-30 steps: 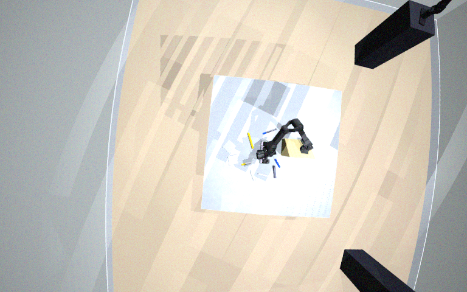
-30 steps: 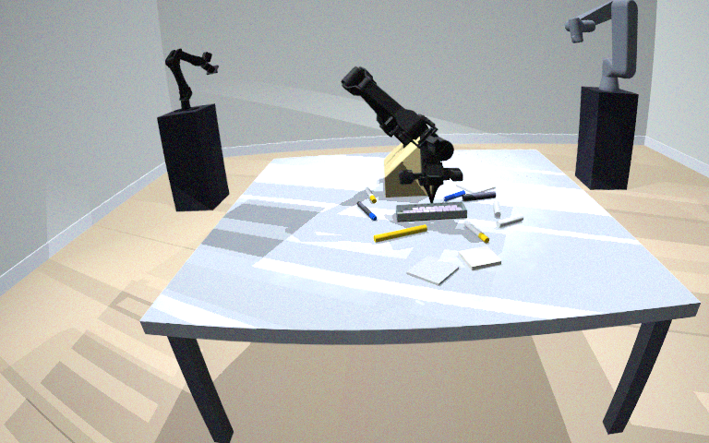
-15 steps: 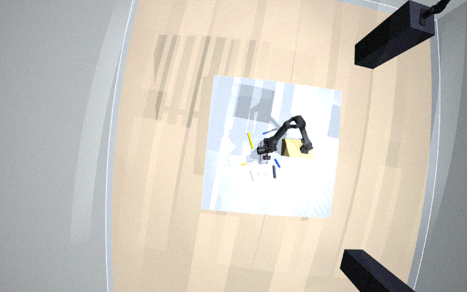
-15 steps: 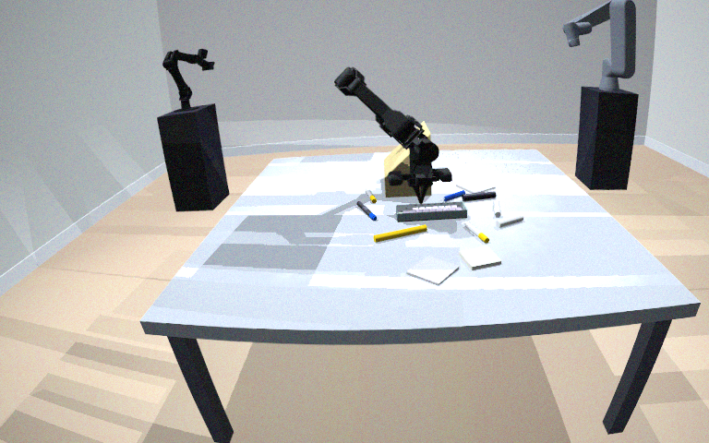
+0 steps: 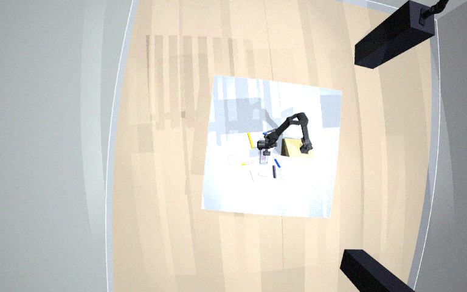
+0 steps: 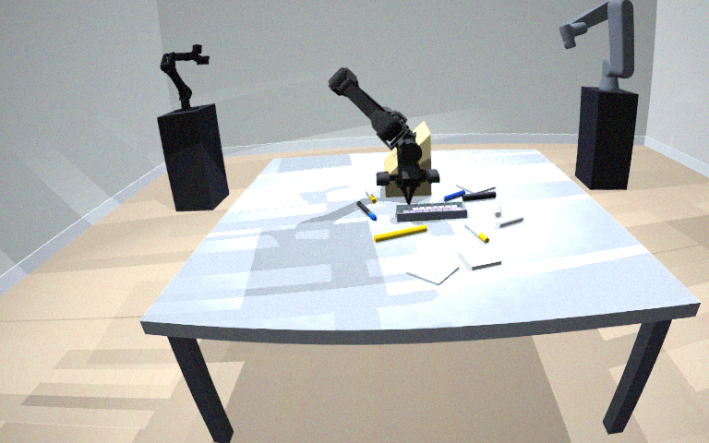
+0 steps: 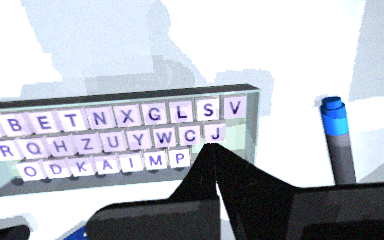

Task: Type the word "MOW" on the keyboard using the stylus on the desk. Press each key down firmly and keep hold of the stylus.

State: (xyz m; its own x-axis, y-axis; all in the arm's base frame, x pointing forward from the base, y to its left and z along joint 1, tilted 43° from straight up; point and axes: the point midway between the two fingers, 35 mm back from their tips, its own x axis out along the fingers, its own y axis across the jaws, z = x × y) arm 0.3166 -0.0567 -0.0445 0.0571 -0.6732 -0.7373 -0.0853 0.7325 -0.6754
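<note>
Now: the blue stylus 13 cm behind my gripper tip, 13 cm to the left of it and 3 cm below it. From my gripper tip the other things lie so: yellow marker: 13 cm ahead, 2 cm to the right, 3 cm below; then dark grey pen: 13 cm behind, 24 cm to the left, 3 cm below; then blue-tipped pen: 1 cm behind, 12 cm to the right, 3 cm below.
</note>
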